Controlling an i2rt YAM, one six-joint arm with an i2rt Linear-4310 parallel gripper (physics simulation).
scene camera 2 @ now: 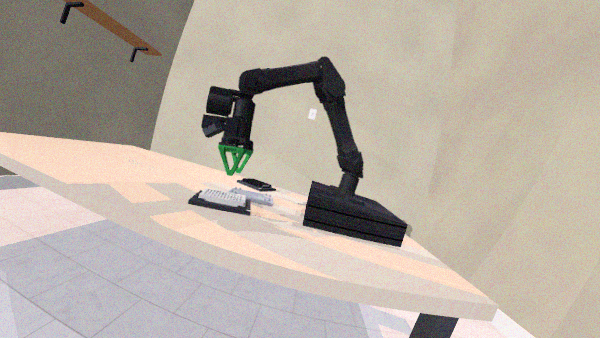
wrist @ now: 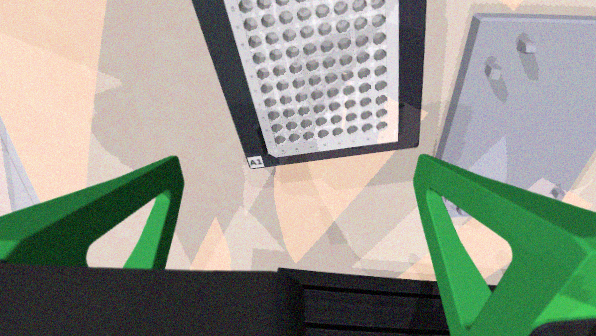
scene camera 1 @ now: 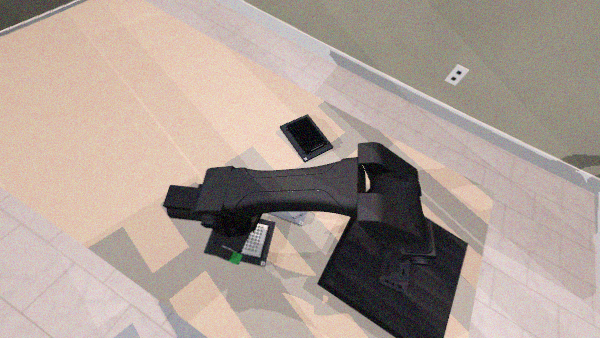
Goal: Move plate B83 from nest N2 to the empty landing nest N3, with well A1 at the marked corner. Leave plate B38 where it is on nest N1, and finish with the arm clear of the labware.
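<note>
A white well plate (scene camera 1: 256, 240) (scene camera 2: 220, 196) (wrist: 320, 80) lies in a dark nest (scene camera 1: 267, 241) (scene camera 2: 220, 206) (wrist: 411, 100); an A1 tag (wrist: 255, 162) marks that nest's near-left corner in the wrist view. A grey-blue nest (scene camera 1: 292, 216) (scene camera 2: 257, 196) (wrist: 540, 110) with small posts holds no plate; the arm partly hides it in scene camera 1. A black plate (scene camera 1: 306, 134) (scene camera 2: 256, 183) sits in another dark nest (scene camera 1: 311, 155). I cannot read any plate numbers. My gripper (scene camera 2: 233, 173) (wrist: 298, 168) is open and empty, above the white plate's level, its fingertips just beyond the A1 end.
The arm's black base block (scene camera 1: 395, 300) (scene camera 2: 350, 215) stands on the table (scene camera 2: 75, 165), on the A1-end side of the white plate. The grey-blue nest lies between the two dark nests. A wall shelf (scene camera 2: 115, 25) hangs beyond the table.
</note>
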